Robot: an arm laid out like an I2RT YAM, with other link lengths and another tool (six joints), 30 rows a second.
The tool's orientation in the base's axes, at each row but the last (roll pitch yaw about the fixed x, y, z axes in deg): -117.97 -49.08 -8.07; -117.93 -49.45 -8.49; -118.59 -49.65 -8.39; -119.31 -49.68 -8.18; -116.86 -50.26 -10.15; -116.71 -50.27 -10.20; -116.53 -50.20 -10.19
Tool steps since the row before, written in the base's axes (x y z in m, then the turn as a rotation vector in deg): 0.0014 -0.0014 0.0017 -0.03 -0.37 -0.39; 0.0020 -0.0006 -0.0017 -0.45 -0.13 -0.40; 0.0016 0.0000 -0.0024 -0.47 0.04 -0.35; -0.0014 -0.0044 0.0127 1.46 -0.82 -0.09; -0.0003 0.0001 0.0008 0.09 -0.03 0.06; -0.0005 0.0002 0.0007 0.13 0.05 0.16; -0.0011 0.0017 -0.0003 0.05 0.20 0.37
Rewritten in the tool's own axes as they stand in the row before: 0.0023 0.0006 -0.0010 -0.28 0.41 -0.20; 0.0001 0.0025 0.0010 -0.58 0.04 -0.20; -0.0008 0.0023 0.0015 -0.57 -0.10 -0.09; 0.0092 -0.0054 -0.0083 0.94 1.38 0.08; 0.0004 -0.0007 -0.0003 0.11 0.04 0.00; 0.0002 -0.0008 -0.0003 0.20 -0.04 0.06; -0.0011 -0.0014 0.0009 0.29 -0.29 0.08
